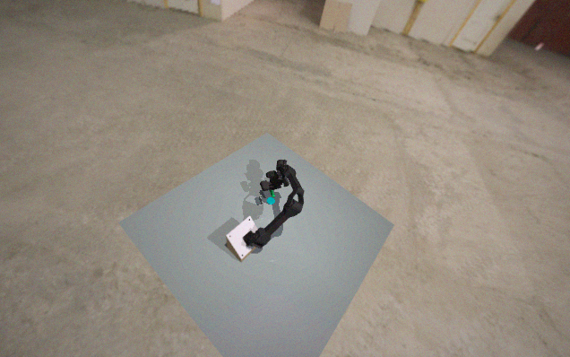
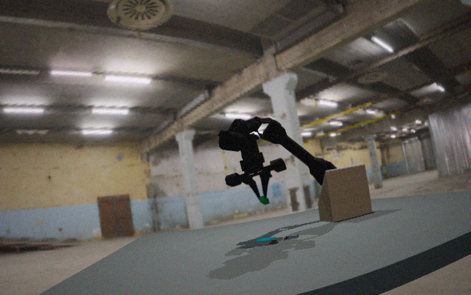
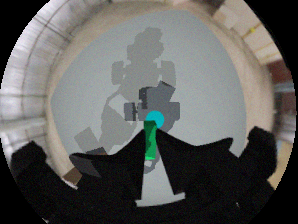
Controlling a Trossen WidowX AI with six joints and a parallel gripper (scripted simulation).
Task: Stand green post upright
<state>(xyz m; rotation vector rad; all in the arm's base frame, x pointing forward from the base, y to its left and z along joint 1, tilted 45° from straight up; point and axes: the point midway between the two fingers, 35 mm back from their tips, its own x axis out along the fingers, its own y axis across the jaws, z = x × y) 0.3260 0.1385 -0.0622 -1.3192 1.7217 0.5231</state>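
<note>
The cyan circle is 13 cm below my gripper tip, 1 cm to the right of it and 1 cm ahead of it. Also, from my gripper tip: green post 2 cm to the right, 1 cm behind.
</note>
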